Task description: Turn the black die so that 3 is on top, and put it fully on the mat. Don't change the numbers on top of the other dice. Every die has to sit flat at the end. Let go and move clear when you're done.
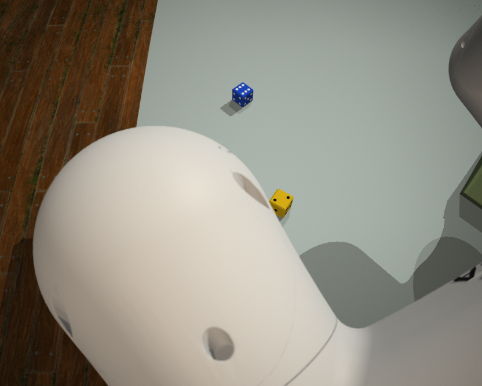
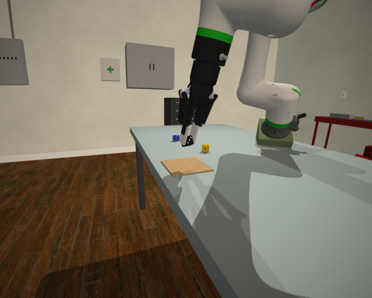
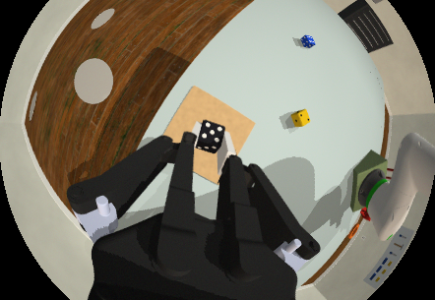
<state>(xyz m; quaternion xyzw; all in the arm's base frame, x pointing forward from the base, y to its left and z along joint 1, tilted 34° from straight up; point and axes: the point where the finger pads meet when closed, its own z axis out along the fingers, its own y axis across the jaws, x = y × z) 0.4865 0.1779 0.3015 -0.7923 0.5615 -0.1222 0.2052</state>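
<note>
Now: the black die 10 mm to the right of my hand and 30 mm below it. The rest, counted from my hand: yellow die: 100 mm behind, 190 mm to the right, 100 mm below; blue die: 20 mm ahead, 400 mm to the right, 100 mm below; tan mat: 10 mm ahead, 10 mm to the right, 110 mm below.
</note>
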